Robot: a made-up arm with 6 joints.
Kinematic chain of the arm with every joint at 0, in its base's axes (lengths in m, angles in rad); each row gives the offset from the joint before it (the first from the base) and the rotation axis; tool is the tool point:
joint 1: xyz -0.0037 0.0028 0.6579 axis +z
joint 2: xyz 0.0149 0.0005 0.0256 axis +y
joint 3: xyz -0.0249 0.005 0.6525 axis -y
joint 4: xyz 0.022 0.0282 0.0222 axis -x
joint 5: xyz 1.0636 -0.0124 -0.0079 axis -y
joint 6: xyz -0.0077 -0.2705 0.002 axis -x
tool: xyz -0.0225 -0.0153 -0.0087
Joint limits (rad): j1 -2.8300..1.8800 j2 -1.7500..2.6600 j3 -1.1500..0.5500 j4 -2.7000..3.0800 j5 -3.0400..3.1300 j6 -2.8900..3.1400
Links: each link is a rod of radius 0.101 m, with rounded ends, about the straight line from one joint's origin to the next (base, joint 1, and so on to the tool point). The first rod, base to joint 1, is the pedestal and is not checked.
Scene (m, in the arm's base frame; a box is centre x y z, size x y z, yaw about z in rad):
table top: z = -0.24
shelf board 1: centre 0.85 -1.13 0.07 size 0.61 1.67 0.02 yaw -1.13
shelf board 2: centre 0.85 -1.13 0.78 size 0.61 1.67 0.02 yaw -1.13
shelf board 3: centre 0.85 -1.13 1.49 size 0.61 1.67 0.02 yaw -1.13
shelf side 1: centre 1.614 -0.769 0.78 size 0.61 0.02 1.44 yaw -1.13
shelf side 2: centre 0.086 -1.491 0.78 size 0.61 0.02 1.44 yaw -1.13
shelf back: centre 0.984 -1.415 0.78 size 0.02 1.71 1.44 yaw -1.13
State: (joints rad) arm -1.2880 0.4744 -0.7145 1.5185 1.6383 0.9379
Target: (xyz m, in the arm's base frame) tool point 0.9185 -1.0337 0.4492
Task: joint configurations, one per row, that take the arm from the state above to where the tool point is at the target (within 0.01 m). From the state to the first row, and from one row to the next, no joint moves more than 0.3 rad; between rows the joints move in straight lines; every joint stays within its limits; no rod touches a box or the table.
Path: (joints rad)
1: -1.1434 0.6004 -0.5059 1.5580 1.6525 0.9278
2: -0.9989 0.7263 -0.2972 1.5975 1.6667 0.9177
3: -0.8543 0.8523 -0.0886 1.6370 1.6809 0.9076

